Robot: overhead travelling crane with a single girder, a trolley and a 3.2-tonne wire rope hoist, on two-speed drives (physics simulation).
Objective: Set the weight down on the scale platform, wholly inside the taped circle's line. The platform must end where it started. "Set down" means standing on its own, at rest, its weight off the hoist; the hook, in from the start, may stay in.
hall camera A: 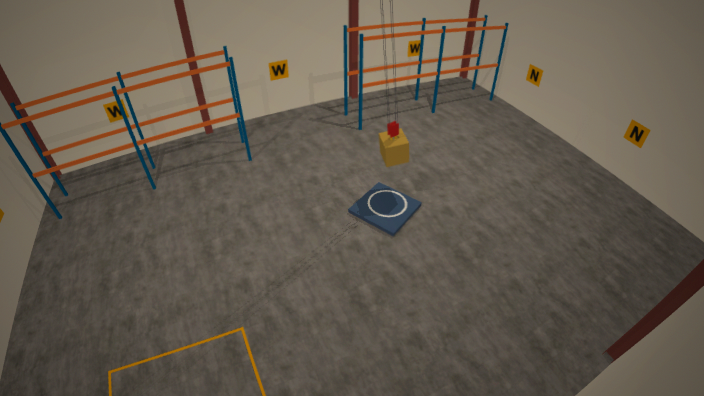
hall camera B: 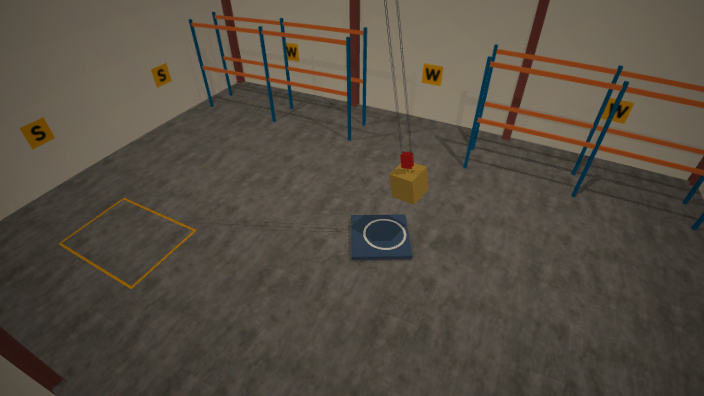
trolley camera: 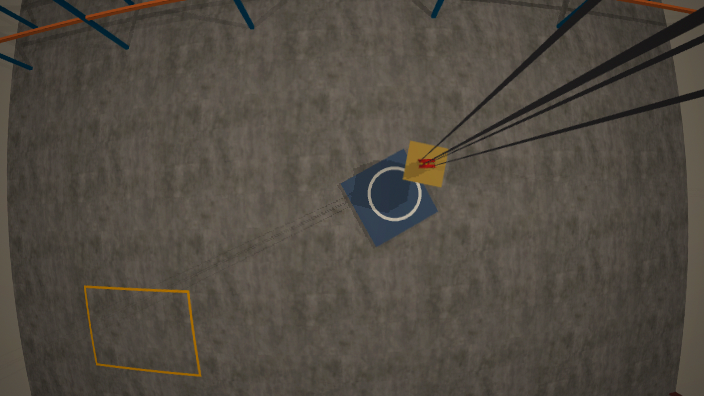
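The weight, a yellow block (hall camera A: 394, 151) (hall camera B: 409, 186) (trolley camera: 425, 176), hangs upright in the air from my hook under a red block (hall camera A: 393, 129) (hall camera B: 407, 160) (trolley camera: 426, 163). The blue scale platform (hall camera A: 393, 226) (hall camera B: 358, 247) (trolley camera: 377, 233) lies flat on the floor below. Its white taped circle (hall camera A: 387, 216) (hall camera B: 364, 234) (trolley camera: 369, 193) has the weight's shadow over much of its inside. In the trolley view the weight is up and right of the circle's middle, covering the circle's upper right part and a platform edge. The hook's tip is too small to see.
Blue and orange racks (hall camera A: 134, 138) (hall camera A: 360, 90) (hall camera B: 349, 110) (hall camera B: 600, 139) stand along the W wall. A yellow floor outline (hall camera A: 176, 350) (hall camera B: 95, 266) (trolley camera: 136, 288) lies away from the platform, at the lower left in the trolley view.
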